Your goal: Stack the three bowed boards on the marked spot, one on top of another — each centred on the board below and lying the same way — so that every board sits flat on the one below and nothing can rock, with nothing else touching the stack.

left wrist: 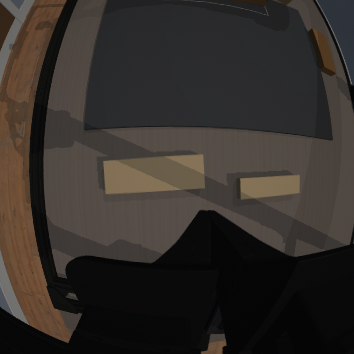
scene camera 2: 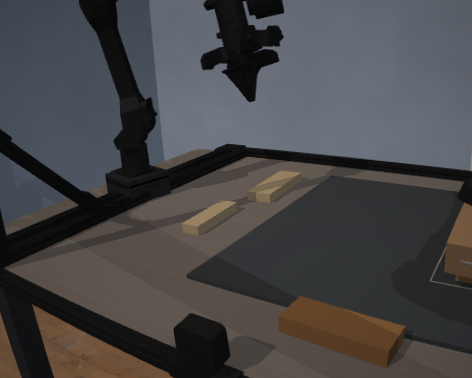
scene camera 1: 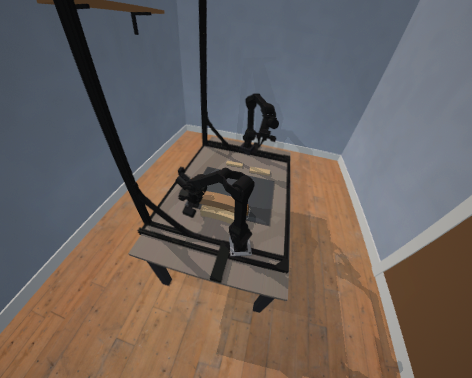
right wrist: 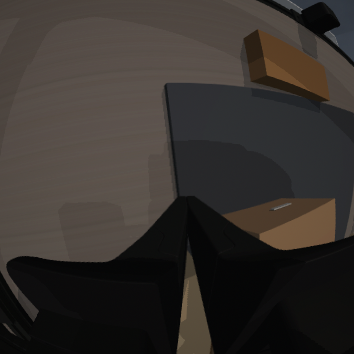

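Observation:
A tan board lies over the white outlined spot on the dark mat. The end of a darker orange piece shows under it; how they meet is hidden. In scene camera 1 a tan-orange board lies beside a pale board, both partly covered by the right arm. A pale surface shows below the right fingers. My right gripper is shut and empty, above the boards near the mat edge. My left gripper is shut and empty, high above the table.
Two small pale blocks lie off the mat, near the left arm. A straight orange block lies beside the mat. Black rails edge the table.

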